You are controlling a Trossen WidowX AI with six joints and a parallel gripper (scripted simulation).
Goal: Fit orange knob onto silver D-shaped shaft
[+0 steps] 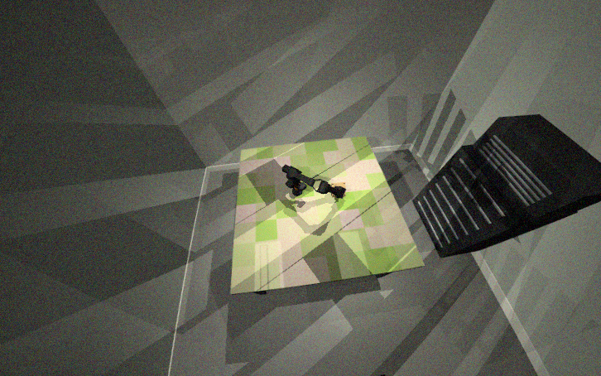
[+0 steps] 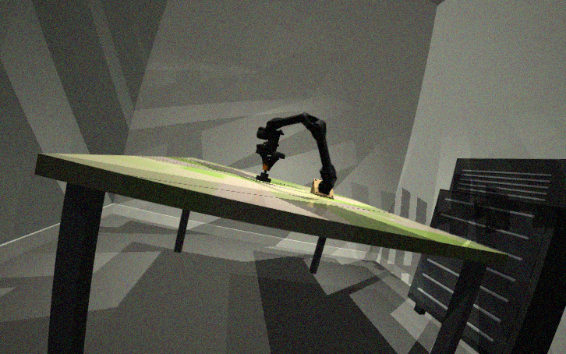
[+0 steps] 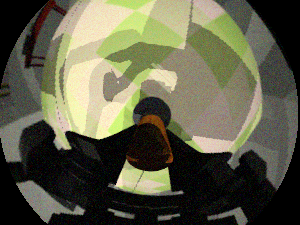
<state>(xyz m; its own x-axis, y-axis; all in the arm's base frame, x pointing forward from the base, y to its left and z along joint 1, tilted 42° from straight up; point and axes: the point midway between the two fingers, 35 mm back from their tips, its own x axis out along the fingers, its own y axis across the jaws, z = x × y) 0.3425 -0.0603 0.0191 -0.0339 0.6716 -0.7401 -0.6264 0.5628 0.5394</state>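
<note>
My gripper tip is 3 cm below the orange knob. Also, from my gripper tip: round dark pedestal (4 cm below).
</note>
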